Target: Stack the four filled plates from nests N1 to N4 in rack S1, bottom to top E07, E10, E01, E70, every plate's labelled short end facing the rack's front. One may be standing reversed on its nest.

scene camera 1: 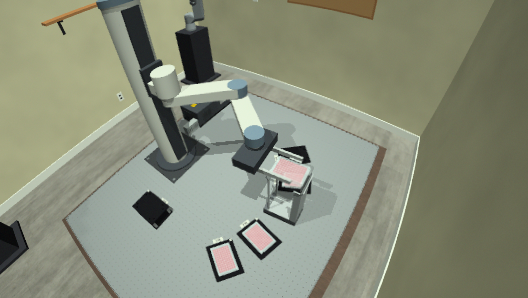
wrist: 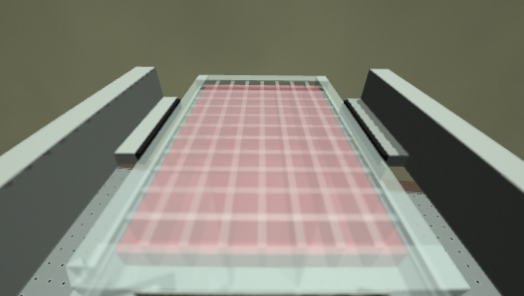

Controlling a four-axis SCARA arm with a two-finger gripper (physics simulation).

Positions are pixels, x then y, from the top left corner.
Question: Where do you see a pink-filled plate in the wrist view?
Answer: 253, 177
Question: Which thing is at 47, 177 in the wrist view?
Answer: The gripper.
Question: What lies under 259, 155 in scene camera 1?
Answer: The gripper.
